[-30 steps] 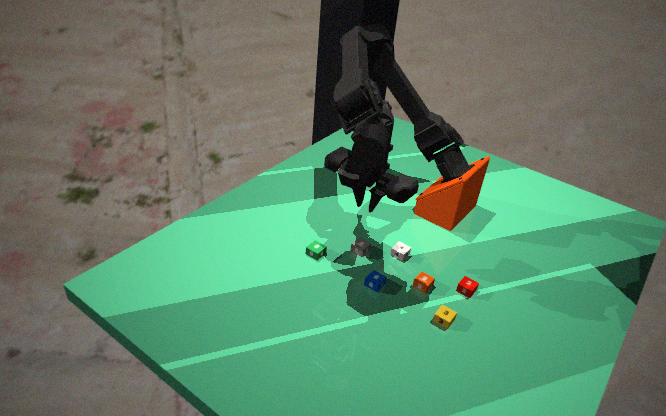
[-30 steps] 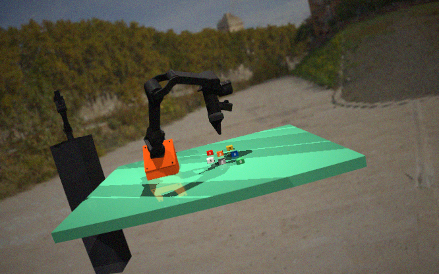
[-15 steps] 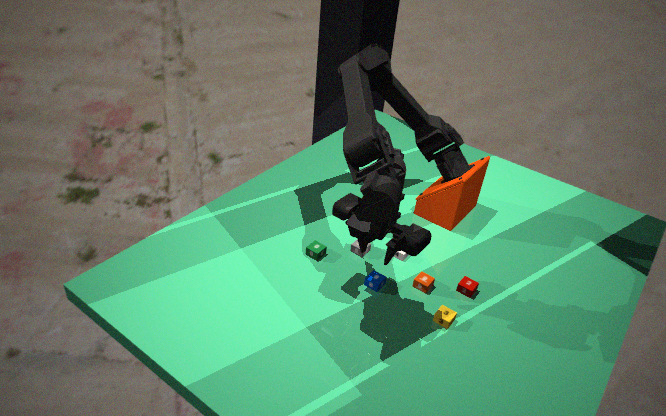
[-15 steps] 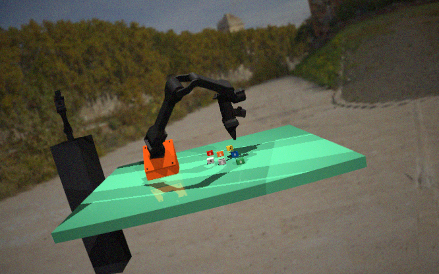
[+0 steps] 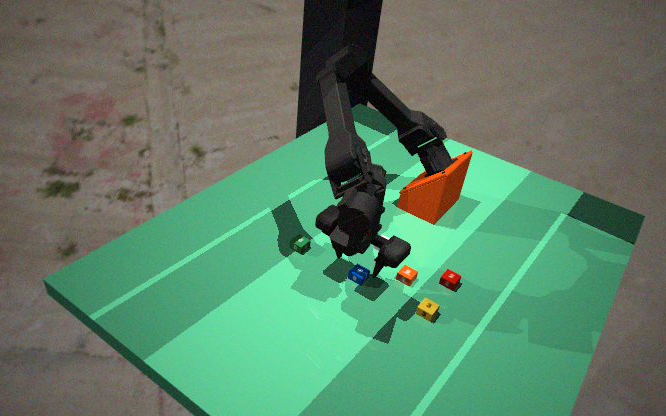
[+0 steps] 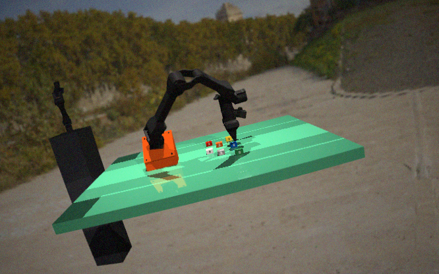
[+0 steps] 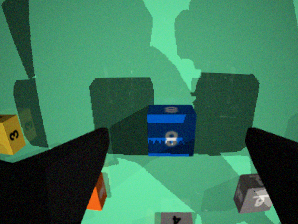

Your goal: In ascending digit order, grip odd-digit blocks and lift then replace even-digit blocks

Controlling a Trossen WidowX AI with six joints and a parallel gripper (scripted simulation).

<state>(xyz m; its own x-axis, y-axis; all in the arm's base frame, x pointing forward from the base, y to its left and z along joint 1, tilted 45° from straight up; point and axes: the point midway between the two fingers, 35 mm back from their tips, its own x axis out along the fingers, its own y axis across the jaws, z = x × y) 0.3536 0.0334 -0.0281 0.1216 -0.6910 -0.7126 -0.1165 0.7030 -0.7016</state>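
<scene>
The blue block is 10 mm behind my gripper tip and 20 mm below it. The rest, counted from my gripper tip: grey block (70 mm behind, 90 mm to the right, 20 mm below); orange block (80 mm behind, 70 mm to the left, 20 mm below); white block (120 mm behind, 20 mm to the right, 20 mm below).
</scene>
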